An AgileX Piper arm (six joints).
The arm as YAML. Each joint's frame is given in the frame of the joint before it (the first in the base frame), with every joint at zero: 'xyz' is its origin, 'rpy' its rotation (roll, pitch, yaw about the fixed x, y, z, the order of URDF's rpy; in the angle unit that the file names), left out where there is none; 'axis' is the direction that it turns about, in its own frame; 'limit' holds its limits. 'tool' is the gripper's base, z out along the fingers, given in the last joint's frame.
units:
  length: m
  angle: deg
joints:
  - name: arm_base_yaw
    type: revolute
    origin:
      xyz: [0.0, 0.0, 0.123]
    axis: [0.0, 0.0, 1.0]
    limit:
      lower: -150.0
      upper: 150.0
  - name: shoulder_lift
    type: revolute
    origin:
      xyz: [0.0, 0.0, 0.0]
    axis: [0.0, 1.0, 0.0]
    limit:
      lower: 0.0
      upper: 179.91
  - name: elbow
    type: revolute
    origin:
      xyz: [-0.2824, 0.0, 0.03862]
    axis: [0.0, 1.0, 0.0]
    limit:
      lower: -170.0
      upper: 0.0
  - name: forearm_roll
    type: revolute
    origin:
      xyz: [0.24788, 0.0, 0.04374]
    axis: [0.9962, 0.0, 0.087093]
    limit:
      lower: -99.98
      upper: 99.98
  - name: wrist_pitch
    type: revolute
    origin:
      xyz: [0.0, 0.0, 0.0]
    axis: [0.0, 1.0, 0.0]
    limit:
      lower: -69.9
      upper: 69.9
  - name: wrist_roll
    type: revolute
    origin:
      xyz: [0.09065, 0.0, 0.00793]
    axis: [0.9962, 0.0, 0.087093]
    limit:
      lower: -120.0
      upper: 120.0
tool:
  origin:
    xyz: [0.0, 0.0, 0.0]
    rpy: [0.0, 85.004, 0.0]
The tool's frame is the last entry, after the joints.
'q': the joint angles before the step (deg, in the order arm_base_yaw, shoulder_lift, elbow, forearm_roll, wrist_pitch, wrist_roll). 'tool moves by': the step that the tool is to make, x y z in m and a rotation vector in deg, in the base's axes. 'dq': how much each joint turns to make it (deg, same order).
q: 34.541 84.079 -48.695 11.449 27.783 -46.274
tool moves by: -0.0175 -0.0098 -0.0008 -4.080 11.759 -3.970
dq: -0.004 -1.380 -0.368 -1.521 13.193 7.674
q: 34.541 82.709 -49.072 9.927 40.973 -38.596
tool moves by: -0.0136 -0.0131 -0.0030 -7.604 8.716 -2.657
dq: 0.008 -0.476 -0.005 -4.220 11.470 6.274
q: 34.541 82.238 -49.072 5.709 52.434 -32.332
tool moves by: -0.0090 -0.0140 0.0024 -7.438 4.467 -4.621
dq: -0.008 -0.975 0.006 -5.148 8.550 7.450
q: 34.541 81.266 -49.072 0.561 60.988 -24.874
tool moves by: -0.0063 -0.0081 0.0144 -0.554 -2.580 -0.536
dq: -0.004 -3.675 0.002 -2.192 1.873 1.456
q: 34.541 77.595 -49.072 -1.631 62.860 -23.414
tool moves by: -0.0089 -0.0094 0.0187 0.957 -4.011 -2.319
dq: 0.001 -4.994 -0.004 -1.873 1.270 2.954
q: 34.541 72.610 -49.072 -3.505 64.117 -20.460
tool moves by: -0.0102 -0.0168 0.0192 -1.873 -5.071 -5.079
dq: 0.021 -5.451 -0.006 -5.506 2.992 6.389
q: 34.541 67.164 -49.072 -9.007 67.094 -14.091
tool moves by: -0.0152 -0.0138 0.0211 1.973 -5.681 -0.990
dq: 0.014 -6.649 0.002 -1.853 1.053 1.184
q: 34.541 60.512 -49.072 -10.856 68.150 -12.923
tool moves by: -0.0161 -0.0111 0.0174 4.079 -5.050 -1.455
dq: -0.007 -6.189 -0.002 0.001 -0.011 1.556
